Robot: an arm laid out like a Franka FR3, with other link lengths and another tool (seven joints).
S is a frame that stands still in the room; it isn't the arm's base.
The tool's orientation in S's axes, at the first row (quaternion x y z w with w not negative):
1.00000, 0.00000, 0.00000, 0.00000
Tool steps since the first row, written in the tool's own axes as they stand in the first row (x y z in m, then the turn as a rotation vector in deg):
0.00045, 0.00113, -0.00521, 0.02, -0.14, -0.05
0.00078, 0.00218, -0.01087, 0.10, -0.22, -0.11
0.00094, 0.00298, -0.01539, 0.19, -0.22, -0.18
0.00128, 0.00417, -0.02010, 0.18, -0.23, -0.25
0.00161, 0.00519, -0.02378, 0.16, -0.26, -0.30
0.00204, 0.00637, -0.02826, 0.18, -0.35, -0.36
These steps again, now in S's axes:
0.00045, -0.00113, 0.00521, 0.02, 0.14, 0.05
0.00078, -0.00218, 0.01087, 0.10, 0.22, 0.11
0.00094, -0.00298, 0.01539, 0.19, 0.22, 0.18
0.00128, -0.00417, 0.02010, 0.18, 0.23, 0.25
0.00161, -0.00519, 0.02378, 0.16, 0.26, 0.30
0.00204, -0.00637, 0.02826, 0.18, 0.35, 0.36

